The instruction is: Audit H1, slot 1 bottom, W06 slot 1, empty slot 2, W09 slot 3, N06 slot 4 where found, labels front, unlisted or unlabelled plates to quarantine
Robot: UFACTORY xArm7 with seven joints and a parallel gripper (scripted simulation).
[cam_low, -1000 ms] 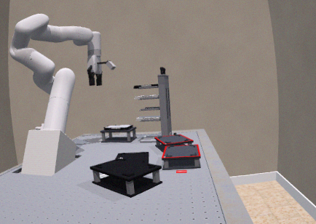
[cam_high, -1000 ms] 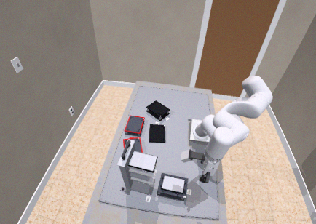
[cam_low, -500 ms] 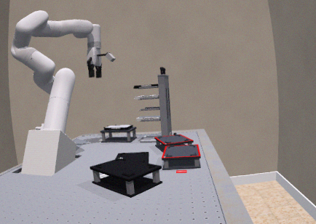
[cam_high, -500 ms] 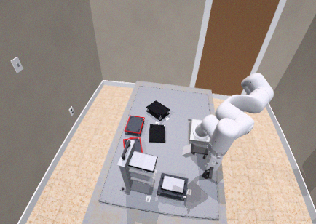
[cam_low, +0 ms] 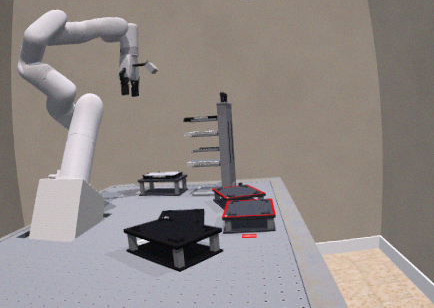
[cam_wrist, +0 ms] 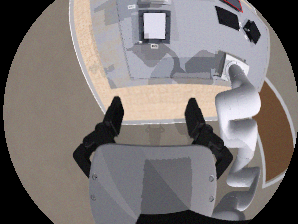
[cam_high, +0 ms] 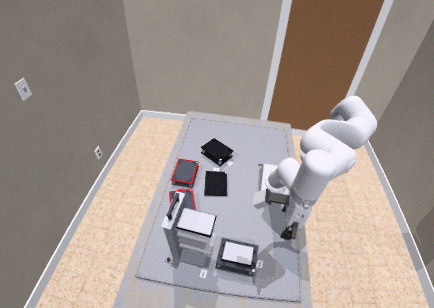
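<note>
Now: the grey plate 110 mm ahead of my hand, 30 mm to the right of it and 330 mm below it. Also, from my hand: plate hotel H1 (360 mm ahead, 90 mm to the right, 240 mm below); pale plate (280 mm ahead, 70 mm to the right, 180 mm below).
</note>
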